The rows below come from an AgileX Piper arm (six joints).
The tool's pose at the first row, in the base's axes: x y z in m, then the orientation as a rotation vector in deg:
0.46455, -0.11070, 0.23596, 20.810, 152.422, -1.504
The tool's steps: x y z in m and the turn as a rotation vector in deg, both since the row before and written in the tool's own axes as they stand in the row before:
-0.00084, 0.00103, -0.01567, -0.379, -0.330, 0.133
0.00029, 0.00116, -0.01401, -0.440, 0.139, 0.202
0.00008, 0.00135, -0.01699, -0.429, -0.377, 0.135
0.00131, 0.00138, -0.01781, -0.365, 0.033, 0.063
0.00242, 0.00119, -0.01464, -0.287, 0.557, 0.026
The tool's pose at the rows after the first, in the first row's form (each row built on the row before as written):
0.45874, -0.10869, 0.25043, 20.829, 152.041, -1.017
0.45261, -0.10647, 0.26289, 20.966, 152.103, -0.344
0.44540, -0.10404, 0.27814, 20.968, 151.667, 0.199
0.43665, -0.10131, 0.29353, 20.933, 151.653, 0.708
0.42830, -0.09876, 0.30559, 20.920, 152.169, 1.201

